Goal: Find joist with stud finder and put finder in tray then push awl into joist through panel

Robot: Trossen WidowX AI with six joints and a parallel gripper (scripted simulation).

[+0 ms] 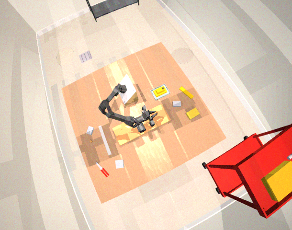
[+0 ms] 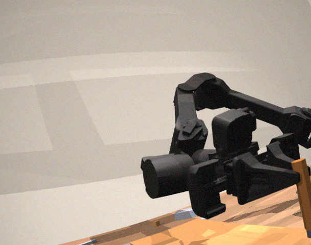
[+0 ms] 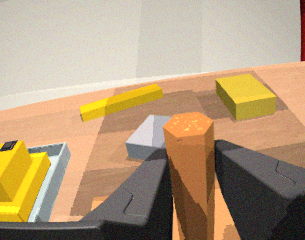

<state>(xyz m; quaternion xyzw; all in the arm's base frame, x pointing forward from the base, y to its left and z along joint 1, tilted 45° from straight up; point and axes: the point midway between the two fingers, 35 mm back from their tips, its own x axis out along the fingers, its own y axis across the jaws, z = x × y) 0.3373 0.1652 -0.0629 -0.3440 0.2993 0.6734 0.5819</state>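
Right now my gripper tip is 6 cm above the awl. Also, from my gripper tip: yellow block (10 cm ahead, 33 cm to the left, 13 cm below); then yellow stud finder (23 cm behind, 14 cm to the left, 10 cm below); then grey tray (23 cm behind, 13 cm to the left, 13 cm below).
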